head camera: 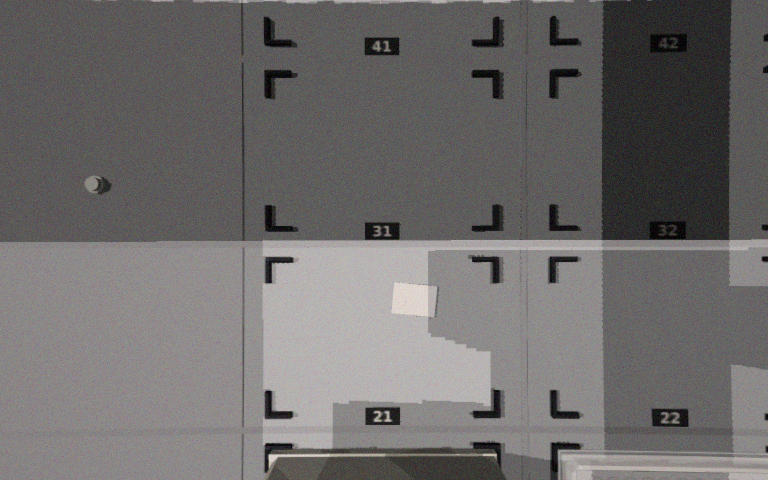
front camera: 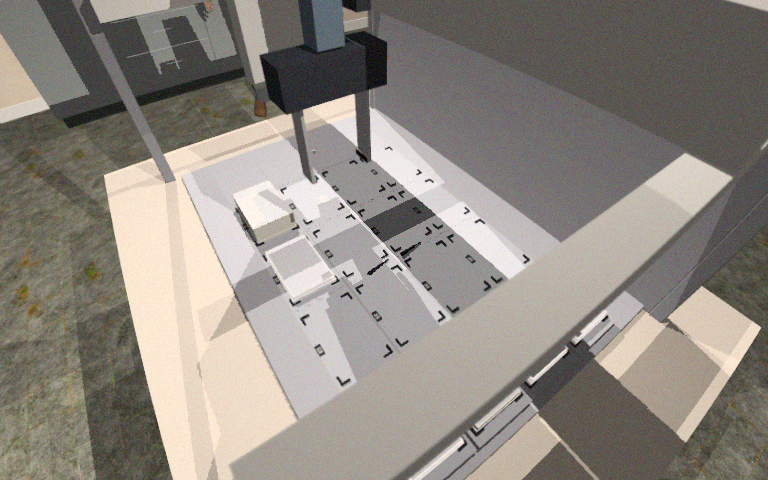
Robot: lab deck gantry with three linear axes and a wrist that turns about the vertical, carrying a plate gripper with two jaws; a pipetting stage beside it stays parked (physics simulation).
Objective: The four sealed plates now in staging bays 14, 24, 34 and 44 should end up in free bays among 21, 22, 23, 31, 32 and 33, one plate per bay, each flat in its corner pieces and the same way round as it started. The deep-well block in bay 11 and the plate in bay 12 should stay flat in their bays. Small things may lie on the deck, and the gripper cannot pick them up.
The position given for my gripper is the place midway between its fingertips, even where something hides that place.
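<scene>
What I see here is my gripper (front camera: pixel 337 167), and there's a plate (front camera: pixel 301 270) as well. I can also see a small pale square (head camera: pixel 410 299).
</scene>
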